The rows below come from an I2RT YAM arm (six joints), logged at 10 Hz.
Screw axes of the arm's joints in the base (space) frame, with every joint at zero. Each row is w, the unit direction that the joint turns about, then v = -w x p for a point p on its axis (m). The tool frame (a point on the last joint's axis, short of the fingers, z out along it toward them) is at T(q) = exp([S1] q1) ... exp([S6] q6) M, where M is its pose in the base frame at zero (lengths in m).
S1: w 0 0 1 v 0.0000 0.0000 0.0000
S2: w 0 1 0 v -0.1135 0.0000 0.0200
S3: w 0 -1 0 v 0.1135 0.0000 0.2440
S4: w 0 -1 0 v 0.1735 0.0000 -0.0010
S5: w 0 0 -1 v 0.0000 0.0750 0.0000
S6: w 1 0 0 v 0.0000 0.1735 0.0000
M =
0 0 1 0.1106
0 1 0 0.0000
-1 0 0 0.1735
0 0 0 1
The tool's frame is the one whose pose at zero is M.
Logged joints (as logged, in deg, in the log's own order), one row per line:
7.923, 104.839, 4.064, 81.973, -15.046, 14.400
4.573, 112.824, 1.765, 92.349, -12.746, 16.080
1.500, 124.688, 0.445, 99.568, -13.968, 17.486
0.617, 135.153, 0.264, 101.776, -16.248, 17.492
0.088, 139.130, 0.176, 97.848, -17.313, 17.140
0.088, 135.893, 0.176, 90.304, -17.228, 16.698
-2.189, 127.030, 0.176, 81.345, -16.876, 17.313
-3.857, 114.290, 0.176, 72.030, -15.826, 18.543
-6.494, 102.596, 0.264, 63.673, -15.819, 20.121
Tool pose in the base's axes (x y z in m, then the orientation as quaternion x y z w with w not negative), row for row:
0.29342, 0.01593, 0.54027, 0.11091, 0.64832, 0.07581, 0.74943
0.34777, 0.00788, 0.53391, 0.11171, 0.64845, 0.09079, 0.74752
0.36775, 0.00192, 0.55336, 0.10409, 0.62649, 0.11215, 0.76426
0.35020, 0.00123, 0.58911, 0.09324, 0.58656, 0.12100, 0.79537
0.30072, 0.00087, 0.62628, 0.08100, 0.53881, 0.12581, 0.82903
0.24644, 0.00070, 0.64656, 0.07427, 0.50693, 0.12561, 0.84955
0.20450, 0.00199, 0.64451, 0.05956, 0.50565, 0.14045, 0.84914
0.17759, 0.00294, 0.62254, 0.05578, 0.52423, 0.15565, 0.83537
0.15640, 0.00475, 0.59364, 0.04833, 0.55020, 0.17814, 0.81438
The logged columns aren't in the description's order. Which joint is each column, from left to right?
Columns, left to right: q5, q3, q1, q2, q4, q6.
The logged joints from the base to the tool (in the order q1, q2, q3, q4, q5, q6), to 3 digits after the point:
4.064, 81.973, 104.839, -15.046, 7.923, 14.400
1.765, 92.349, 112.824, -12.746, 4.573, 16.080
0.445, 99.568, 124.688, -13.968, 1.500, 17.486
0.264, 101.776, 135.153, -16.248, 0.617, 17.492
0.176, 97.848, 139.130, -17.313, 0.088, 17.140
0.176, 90.304, 135.893, -17.228, 0.088, 16.698
0.176, 81.345, 127.030, -16.876, -2.189, 17.313
0.176, 72.030, 114.290, -15.826, -3.857, 18.543
0.264, 63.673, 102.596, -15.819, -6.494, 20.121

